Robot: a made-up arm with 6 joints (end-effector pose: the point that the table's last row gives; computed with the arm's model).
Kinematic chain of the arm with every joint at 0, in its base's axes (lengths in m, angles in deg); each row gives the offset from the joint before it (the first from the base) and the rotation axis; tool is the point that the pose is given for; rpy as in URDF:
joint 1: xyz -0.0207 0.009 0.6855 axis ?
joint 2: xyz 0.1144 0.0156 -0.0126 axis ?
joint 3: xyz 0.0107 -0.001 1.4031 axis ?
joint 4: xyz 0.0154 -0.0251 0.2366 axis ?
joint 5: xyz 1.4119 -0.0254 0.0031 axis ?
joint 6: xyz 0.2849 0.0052 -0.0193 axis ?
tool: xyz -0.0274 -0.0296 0.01 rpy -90 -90 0
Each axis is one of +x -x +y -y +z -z.
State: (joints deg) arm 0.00 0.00 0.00 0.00 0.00 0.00
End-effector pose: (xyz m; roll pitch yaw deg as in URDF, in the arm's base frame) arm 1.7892 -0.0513 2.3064 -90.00 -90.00 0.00
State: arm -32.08 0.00 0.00 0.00 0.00 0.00
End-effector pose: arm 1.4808 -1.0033 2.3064 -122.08 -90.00 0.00
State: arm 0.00 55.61 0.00 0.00 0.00 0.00
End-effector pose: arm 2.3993 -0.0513 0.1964 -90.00 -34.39 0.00
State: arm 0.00 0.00 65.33 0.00 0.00 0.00
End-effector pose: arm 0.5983 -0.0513 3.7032 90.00 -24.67 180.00
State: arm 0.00 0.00 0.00 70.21 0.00 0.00
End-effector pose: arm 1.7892 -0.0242 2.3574 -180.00 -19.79 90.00
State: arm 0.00 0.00 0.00 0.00 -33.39 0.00
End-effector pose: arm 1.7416 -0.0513 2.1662 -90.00 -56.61 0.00
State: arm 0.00 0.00 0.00 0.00 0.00 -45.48
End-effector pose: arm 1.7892 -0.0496 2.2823 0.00 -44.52 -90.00
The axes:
joint 1: +z
joint 2: +y
joint 3: -y
joint 4: -x
joint 5: -y
joint 6: -x

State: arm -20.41 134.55 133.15 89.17 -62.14 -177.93
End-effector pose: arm 2.3598 -1.1425 -0.1321 -1.39 -2.92 -172.50
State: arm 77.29 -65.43 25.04 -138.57 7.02 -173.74
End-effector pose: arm -0.3135 -1.3717 2.9509 90.42 -6.66 -150.41
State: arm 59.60 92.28 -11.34 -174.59 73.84 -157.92
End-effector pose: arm 0.5941 0.9847 -0.8872 -6.53 66.51 148.81
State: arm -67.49 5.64 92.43 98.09 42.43 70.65
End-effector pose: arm 0.1890 -0.0368 3.6879 49.60 16.11 -60.95
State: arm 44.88 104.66 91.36 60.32 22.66 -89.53
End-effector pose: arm 2.2118 2.2663 0.2037 -2.90 -58.20 -23.09
